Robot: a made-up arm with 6 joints.
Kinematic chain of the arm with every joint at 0, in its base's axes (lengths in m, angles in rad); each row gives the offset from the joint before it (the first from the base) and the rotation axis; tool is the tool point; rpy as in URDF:
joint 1: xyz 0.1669 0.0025 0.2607 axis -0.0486 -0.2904 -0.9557
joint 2: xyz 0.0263 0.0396 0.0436 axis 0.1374 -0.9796 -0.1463
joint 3: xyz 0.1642 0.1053 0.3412 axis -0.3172 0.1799 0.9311
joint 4: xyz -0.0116 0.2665 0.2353 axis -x
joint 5: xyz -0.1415 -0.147 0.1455 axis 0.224 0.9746 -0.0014
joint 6: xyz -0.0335 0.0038 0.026 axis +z
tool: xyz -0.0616 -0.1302 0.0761 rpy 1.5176 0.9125 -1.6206
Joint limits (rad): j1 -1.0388..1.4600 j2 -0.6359..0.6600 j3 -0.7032..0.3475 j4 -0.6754..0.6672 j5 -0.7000..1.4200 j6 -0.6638..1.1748
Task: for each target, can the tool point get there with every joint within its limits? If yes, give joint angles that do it. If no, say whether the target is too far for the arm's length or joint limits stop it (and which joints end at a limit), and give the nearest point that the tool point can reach.
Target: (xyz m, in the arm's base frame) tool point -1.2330 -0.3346 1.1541
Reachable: no: too far | nearest point -0.4401 -0.0291 1.0536 | short by 0.856 m
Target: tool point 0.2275 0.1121 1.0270
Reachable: yes | joints 0.0379 -0.1310 -0.5920 -0.1858 0.5790 0.3796
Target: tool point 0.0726 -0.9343 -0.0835
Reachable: no: joint limits stop it (at a limit: joint 1, joint 2, joint 3, joint 4, joint 5) | nearest point 0.0172 -0.2901 0.7664 | short by 1.068 m
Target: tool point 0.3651 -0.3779 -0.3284
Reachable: no: joint limits stop it (at a limit: joint 2, joint 3, joint 4, joint 5) | nearest point 0.4713 -0.1055 0.7213 | short by 1.090 m
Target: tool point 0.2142 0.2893 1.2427
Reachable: yes | joints -0.1142 -0.0430 -0.1773 0.5238 0.1974 0.3057
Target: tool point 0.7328 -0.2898 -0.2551
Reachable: no: joint limits stop it (at a limit: joint 2, joint 3, joint 4, joint 5) | nearest point 0.5505 0.0444 0.6720 | short by 1.002 m
